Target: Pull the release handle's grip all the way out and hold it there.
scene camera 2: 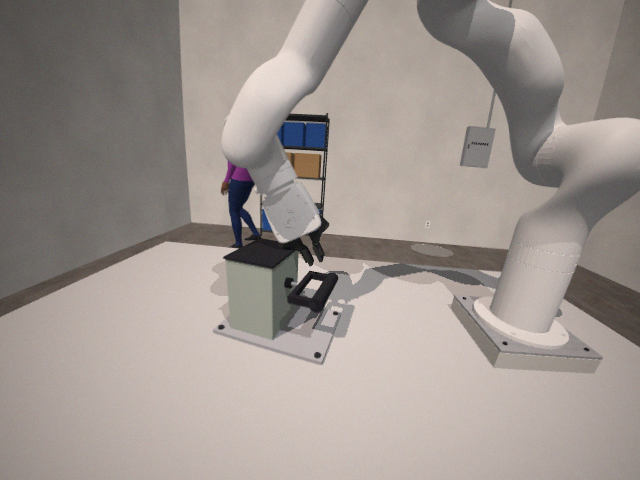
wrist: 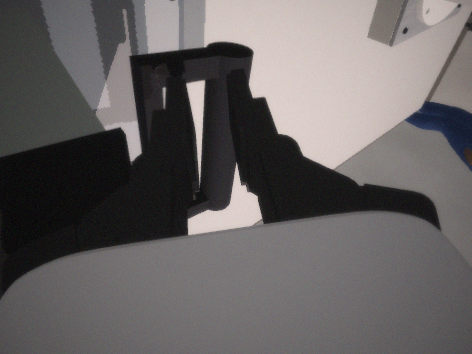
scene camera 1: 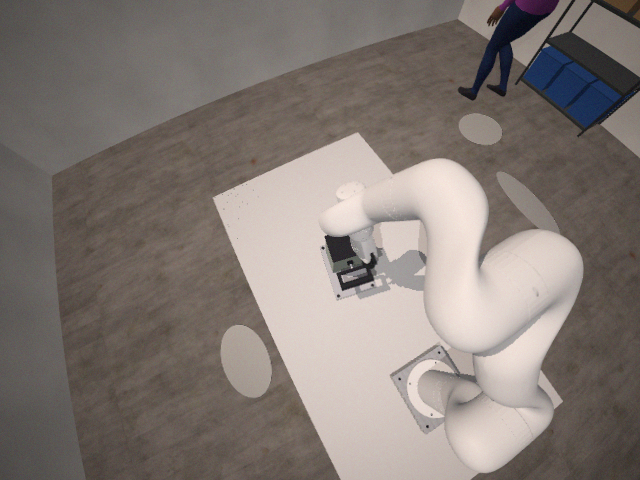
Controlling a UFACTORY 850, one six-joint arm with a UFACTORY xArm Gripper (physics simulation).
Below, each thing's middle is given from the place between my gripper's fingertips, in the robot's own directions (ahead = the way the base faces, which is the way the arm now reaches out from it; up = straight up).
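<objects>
Position of the grey base plate (scene camera 1: 339, 294) relative to my hand: 140 mm below it, 70 mm ahead of it and 40 mm to the left of it.
</objects>
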